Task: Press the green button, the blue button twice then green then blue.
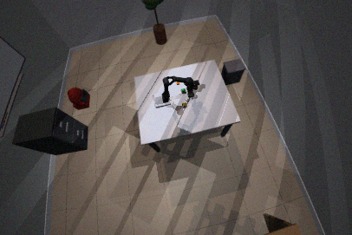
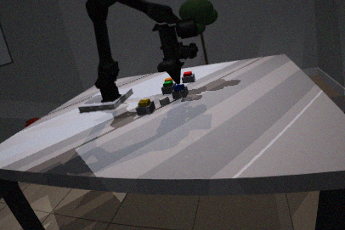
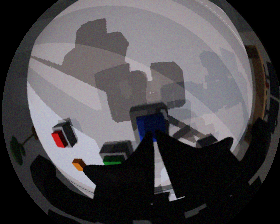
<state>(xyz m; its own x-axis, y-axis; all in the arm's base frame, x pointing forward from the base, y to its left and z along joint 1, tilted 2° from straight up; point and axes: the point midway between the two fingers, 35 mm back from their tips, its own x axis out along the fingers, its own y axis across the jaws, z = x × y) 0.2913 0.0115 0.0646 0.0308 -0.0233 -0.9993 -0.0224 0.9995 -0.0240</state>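
Right now my gripper tip is 10 mm above the blue button. Round my gripper tip: green button: 70 mm behind, 70 mm to the left, 10 mm below; then grey block: 40 mm behind, 60 mm to the right, 40 mm below; then yellow button: 90 mm behind, 120 mm to the right, 10 mm below.
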